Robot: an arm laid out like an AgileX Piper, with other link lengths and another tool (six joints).
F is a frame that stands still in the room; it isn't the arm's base.
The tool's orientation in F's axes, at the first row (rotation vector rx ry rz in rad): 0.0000, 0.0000, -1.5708
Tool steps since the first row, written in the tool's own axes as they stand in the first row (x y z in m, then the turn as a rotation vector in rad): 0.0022, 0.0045, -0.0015, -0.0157, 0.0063, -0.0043; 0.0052, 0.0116, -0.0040, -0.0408, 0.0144, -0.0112; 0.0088, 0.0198, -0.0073, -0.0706, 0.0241, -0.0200; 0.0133, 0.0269, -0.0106, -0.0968, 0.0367, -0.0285; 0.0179, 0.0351, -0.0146, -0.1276, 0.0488, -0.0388; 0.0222, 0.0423, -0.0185, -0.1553, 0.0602, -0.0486; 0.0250, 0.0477, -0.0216, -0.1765, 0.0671, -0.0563; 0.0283, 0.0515, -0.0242, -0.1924, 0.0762, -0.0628
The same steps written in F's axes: 0.0045, -0.0022, -0.0015, 0.0063, 0.0157, -0.0043; 0.0116, -0.0052, -0.0040, 0.0144, 0.0408, -0.0112; 0.0198, -0.0088, -0.0073, 0.0241, 0.0706, -0.0200; 0.0269, -0.0133, -0.0106, 0.0367, 0.0968, -0.0285; 0.0351, -0.0179, -0.0146, 0.0488, 0.1276, -0.0388; 0.0423, -0.0222, -0.0185, 0.0602, 0.1553, -0.0486; 0.0477, -0.0250, -0.0216, 0.0671, 0.1765, -0.0563; 0.0515, -0.0283, -0.0242, 0.0762, 0.1924, -0.0628
